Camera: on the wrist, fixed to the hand. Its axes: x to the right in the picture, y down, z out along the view.
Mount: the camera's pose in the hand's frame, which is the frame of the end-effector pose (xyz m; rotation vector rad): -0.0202 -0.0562 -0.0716 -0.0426 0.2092 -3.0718
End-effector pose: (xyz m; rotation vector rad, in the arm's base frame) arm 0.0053 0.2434 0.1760 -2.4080 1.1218 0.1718
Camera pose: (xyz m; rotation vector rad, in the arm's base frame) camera 0.0281 0.2548 0.2657 -1.3661 -2.6148 -0.8906
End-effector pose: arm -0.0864 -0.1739 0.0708 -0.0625 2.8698 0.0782
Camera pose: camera -0.0831 -0.2335 0.1424 3.0456 -0.0557 0.3720
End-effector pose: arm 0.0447 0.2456 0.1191 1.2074 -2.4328 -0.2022
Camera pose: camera 0.1269 0.2309 0.1605 -2.7852 -1.3198 0.6025
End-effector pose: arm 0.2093 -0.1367 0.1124 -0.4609 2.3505 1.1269
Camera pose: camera 0.2334 -0.2256 0.1271 -2.3093 -0.3369 -0.5952
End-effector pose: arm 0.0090 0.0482 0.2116 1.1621 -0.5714 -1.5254
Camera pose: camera 0.0455 0.0996 0.1429 -0.6747 -1.2182 1.2252
